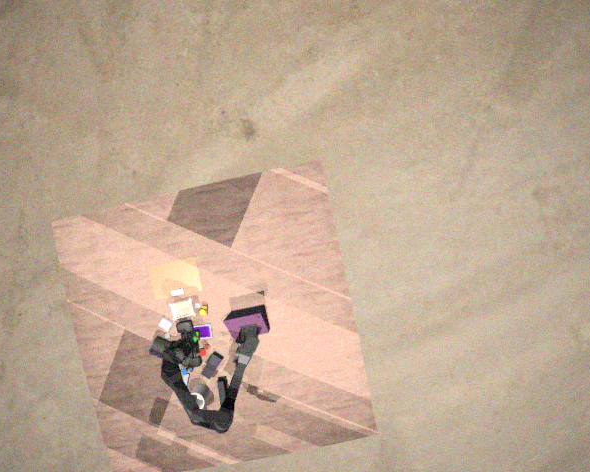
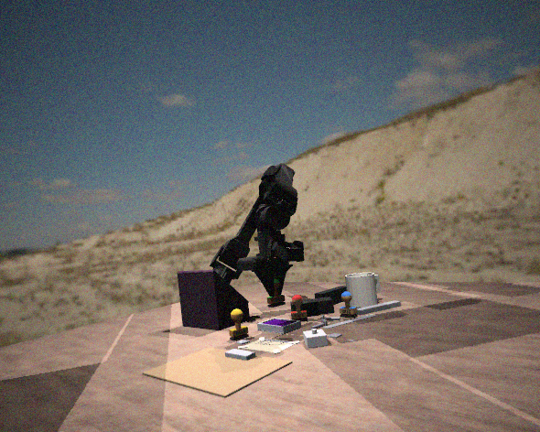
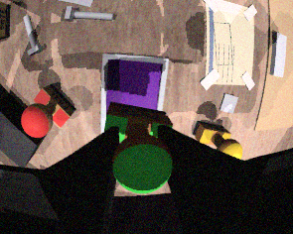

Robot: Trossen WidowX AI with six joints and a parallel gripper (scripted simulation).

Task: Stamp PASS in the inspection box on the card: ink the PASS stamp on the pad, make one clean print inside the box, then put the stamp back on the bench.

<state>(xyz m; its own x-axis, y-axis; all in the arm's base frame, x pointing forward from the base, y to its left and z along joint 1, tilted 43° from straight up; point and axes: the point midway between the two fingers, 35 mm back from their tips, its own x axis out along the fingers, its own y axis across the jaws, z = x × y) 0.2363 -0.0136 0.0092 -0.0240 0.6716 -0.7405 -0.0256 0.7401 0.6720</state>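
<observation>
Right now my gripper tip is 80 mm above the purple ink pad. Round my gripper tip: green-knobbed PASS stamp (right at my gripper tip); yellow-knobbed stamp (90 mm to the right, 60 mm below, 40 mm behind); red stamp (80 mm to the left, 60 mm below).
</observation>
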